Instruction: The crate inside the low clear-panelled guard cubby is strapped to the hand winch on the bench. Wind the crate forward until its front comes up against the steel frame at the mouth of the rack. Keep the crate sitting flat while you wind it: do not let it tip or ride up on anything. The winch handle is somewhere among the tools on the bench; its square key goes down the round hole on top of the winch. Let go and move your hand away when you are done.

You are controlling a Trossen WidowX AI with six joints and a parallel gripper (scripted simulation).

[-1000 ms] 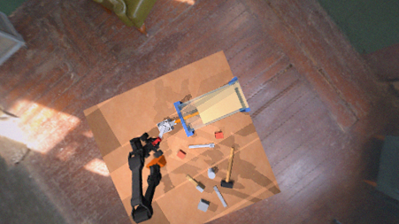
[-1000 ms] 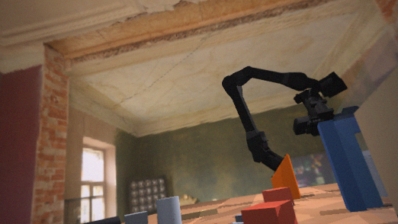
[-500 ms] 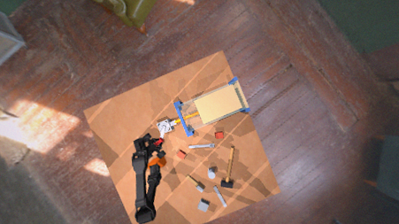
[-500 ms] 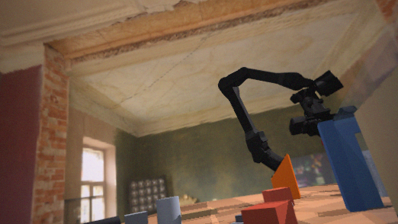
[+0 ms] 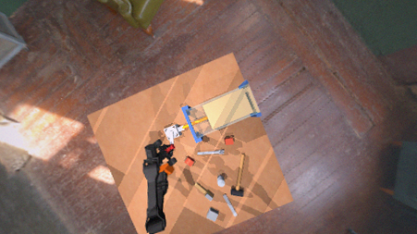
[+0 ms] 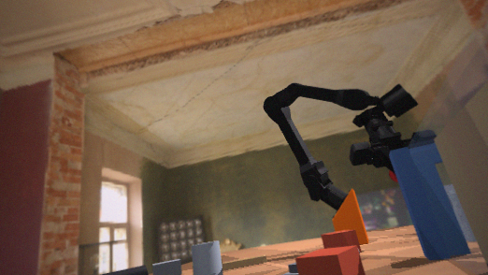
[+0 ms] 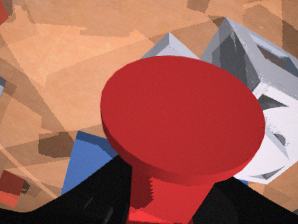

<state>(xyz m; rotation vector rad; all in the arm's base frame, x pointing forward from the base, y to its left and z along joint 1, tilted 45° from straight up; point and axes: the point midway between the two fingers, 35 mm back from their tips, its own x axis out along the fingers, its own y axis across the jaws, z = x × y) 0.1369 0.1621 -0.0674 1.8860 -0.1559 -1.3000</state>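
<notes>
The winch handle is 1 cm behind my gripper tip, 3 cm to the left of it and 3 cm below it. Also, from my gripper tip: grey hand winch: 8 cm to the left, 10 cm below; then red knob: 2 cm behind, 1 cm to the right; then clear-panelled guard cubby: 41 cm ahead, 12 cm to the left, 2 cm below.
</notes>
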